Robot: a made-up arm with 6 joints. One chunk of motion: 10 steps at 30 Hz.
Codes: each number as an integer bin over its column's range. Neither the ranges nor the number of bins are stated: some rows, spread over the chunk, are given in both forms.
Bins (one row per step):
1: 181 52 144 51 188 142
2: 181 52 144 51 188 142
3: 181 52 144 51 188 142
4: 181 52 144 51 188 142
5: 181 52 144 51 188 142
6: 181 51 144 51 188 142
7: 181 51 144 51 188 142
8: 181 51 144 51 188 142
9: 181 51 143 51 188 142
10: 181 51 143 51 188 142
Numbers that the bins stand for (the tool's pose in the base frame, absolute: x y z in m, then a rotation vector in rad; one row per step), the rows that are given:
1: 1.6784 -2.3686 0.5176 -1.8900 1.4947 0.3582
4: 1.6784 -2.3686 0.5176 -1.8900 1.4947 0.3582
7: 1.6784 -2.4000 0.5176 -1.8900 1.4947 0.3582
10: 1.6784 -2.4000 0.4863 -1.8900 1.4947 0.3582
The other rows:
2: 1.6784 -2.3686 0.5176 -1.8900 1.4947 0.3582
3: 1.6784 -2.3686 0.5176 -1.8900 1.4947 0.3582
5: 1.6784 -2.3686 0.5176 -1.8900 1.4947 0.3582
6: 1.6784 -2.4000 0.5176 -1.8900 1.4947 0.3582
8: 1.6784 -2.4000 0.5176 -1.8900 1.4947 0.3582
9: 1.6784 -2.4000 0.4863 -1.8900 1.4947 0.3582

